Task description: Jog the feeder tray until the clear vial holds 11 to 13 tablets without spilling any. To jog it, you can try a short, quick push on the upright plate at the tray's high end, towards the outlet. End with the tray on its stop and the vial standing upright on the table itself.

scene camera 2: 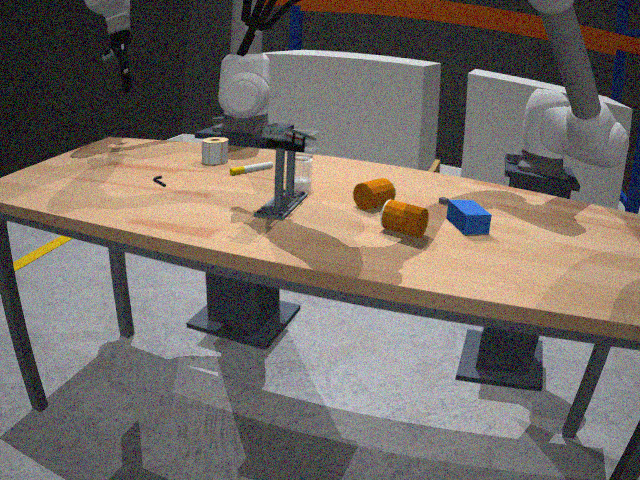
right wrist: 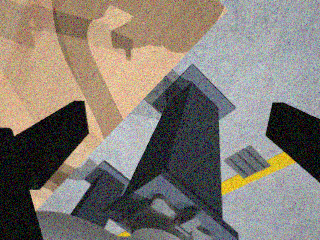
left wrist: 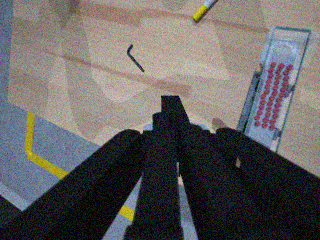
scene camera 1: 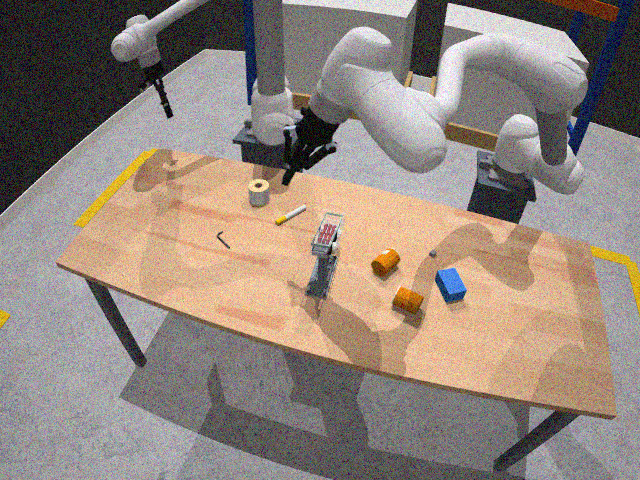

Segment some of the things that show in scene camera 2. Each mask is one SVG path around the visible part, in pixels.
The right gripper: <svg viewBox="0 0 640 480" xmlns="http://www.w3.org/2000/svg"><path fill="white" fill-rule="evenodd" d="M121 30L111 34L110 40L111 47L119 49L117 57L120 64L123 93L130 92L130 87L132 87L127 55L128 49L126 48L126 45L131 43L130 30Z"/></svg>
A blue box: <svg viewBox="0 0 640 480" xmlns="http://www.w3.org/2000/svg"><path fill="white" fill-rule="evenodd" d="M448 200L446 218L463 235L489 234L492 217L489 212L474 200Z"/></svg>
